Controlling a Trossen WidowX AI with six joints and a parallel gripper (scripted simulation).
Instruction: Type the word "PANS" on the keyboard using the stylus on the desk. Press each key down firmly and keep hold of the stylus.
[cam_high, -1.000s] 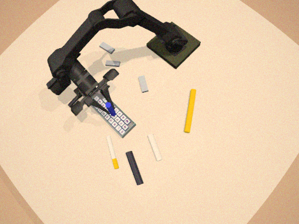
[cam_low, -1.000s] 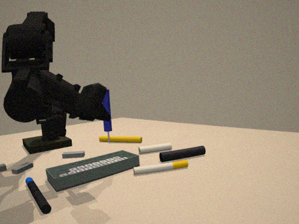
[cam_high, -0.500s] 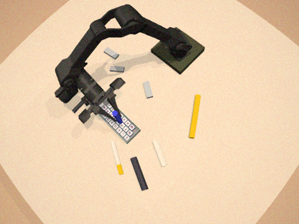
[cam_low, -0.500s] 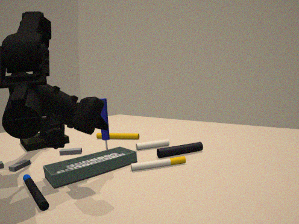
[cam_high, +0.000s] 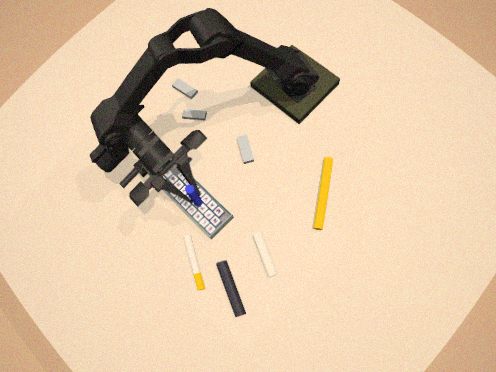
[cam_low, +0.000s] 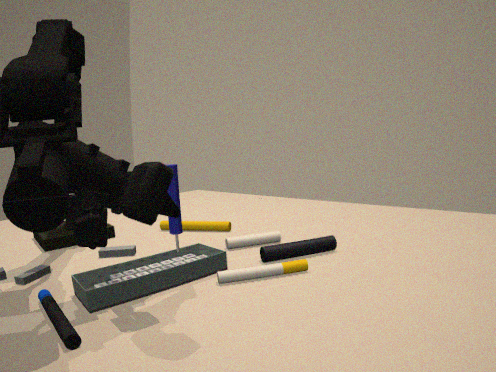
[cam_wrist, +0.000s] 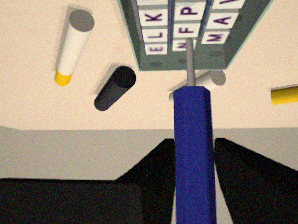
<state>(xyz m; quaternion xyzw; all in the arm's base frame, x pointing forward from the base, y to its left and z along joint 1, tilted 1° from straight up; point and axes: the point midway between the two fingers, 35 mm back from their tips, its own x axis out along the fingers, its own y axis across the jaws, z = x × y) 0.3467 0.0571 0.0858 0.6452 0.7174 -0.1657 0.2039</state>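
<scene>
Now: gripper tip 90 mm to the right of the white-and-yellow marker, 90 mm short of it and 80 mm above it. Round my gripper tip: white rod (160 mm to the left, 80 mm below, 40 mm behind); then stylus tip (50 mm below); then stylus (10 mm below).
</scene>
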